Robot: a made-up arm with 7 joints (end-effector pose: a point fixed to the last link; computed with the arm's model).
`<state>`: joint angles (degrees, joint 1 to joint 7).
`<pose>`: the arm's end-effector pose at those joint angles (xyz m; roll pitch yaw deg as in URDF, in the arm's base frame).
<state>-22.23 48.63 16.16 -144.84 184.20 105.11 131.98</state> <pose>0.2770 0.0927 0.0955 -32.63 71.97 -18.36</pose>
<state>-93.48 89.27 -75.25 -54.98 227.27 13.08 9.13</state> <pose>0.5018 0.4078 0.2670 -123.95 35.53 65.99</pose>
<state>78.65 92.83 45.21 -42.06 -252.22 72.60 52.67</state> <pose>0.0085 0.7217 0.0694 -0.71 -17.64 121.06</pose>
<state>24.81 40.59 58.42 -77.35 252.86 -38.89 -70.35</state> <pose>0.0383 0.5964 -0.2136 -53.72 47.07 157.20</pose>
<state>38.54 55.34 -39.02 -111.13 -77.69 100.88 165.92</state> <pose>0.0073 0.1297 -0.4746 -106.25 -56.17 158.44</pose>
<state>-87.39 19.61 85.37 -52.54 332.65 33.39 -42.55</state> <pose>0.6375 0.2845 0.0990 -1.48 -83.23 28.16</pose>
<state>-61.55 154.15 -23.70 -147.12 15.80 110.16 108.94</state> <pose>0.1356 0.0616 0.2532 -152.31 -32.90 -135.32</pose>
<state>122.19 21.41 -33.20 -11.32 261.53 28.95 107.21</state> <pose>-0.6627 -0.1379 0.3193 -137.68 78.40 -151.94</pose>
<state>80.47 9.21 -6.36 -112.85 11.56 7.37 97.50</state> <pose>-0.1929 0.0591 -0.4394 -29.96 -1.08 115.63</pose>
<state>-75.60 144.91 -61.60 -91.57 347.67 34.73 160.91</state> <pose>0.1074 0.4513 0.3493 -140.03 -26.89 178.05</pose>
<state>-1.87 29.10 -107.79 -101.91 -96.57 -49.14 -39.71</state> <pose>-0.1122 -0.1727 -0.4946 78.60 26.36 106.41</pose>
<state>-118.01 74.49 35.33 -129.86 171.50 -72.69 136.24</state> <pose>-0.1915 0.1690 0.2997 -139.24 -25.05 -116.98</pose>
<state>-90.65 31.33 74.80 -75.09 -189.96 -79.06 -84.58</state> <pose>0.4296 0.4013 0.2588 -79.14 57.97 112.16</pose>
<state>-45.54 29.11 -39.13 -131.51 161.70 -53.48 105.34</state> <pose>0.3304 -0.1960 -0.0157 115.03 41.36 -105.46</pose>
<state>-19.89 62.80 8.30 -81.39 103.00 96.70 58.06</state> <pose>0.4761 0.3969 -0.0228 -39.74 23.09 43.37</pose>
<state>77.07 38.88 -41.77 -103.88 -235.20 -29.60 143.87</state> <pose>-0.3236 -0.0090 -0.4155 1.43 5.32 -110.88</pose>
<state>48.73 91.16 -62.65 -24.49 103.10 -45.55 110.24</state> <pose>-0.2275 0.7072 -0.0553 -60.19 -58.27 128.45</pose>
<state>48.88 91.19 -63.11 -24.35 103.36 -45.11 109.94</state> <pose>-0.2290 0.7070 -0.0532 -59.30 -58.95 128.15</pose>
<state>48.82 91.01 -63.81 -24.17 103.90 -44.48 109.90</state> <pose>-0.2316 0.7063 -0.0534 -58.85 -59.23 128.64</pose>
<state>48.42 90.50 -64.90 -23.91 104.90 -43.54 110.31</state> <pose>-0.2360 0.7047 -0.0571 -59.19 -58.87 130.48</pose>
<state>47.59 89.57 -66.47 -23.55 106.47 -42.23 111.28</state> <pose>-0.2424 0.7020 -0.0654 -60.39 -57.66 133.85</pose>
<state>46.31 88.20 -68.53 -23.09 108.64 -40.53 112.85</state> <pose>-0.2505 0.6981 -0.0789 -62.20 -55.46 138.54</pose>
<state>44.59 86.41 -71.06 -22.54 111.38 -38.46 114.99</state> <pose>-0.2594 0.6927 -0.0977 -64.12 -52.26 144.02</pose>
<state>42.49 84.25 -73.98 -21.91 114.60 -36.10 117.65</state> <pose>-0.2679 0.6860 -0.1215 -65.72 -48.11 149.76</pose>
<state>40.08 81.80 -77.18 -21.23 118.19 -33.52 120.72</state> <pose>-0.2748 0.6780 -0.1499 -66.73 -43.18 155.39</pose>
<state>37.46 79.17 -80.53 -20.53 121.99 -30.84 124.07</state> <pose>-0.2791 0.6688 -0.1815 -67.04 -37.76 160.66</pose>
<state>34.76 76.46 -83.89 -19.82 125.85 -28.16 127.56</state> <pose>-0.2802 0.6587 -0.2148 -66.70 -32.15 165.51</pose>
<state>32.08 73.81 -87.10 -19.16 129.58 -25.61 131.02</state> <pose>-0.2779 0.6481 -0.2481 -65.84 -26.66 169.86</pose>
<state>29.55 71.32 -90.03 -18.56 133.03 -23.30 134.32</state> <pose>-0.2727 0.6376 -0.2798 -64.63 -21.55 173.71</pose>
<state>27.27 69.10 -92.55 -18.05 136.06 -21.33 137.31</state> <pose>-0.2656 0.6276 -0.3082 -63.27 -17.02 177.02</pose>
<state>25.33 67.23 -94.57 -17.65 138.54 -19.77 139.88</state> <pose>-0.2577 0.6186 -0.3322 -61.94 -13.19 179.75</pose>
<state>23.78 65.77 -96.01 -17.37 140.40 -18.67 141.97</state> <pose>-0.2501 0.6113 -0.3512 -60.79 -10.09 -178.14</pose>
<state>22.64 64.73 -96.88 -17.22 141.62 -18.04 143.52</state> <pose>-0.2436 0.6058 -0.3651 -59.93 -7.72 -176.71</pose>
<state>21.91 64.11 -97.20 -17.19 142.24 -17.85 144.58</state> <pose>-0.2388 0.6023 -0.3740 -59.43 -5.99 -175.88</pose>
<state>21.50 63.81 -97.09 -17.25 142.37 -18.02 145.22</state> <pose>-0.2356 0.6004 -0.3790 -59.25 -4.77 -175.59</pose>
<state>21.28 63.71 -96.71 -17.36 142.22 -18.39 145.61</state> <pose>-0.2333 0.5996 -0.3817 -59.27 -3.84 -175.60</pose>
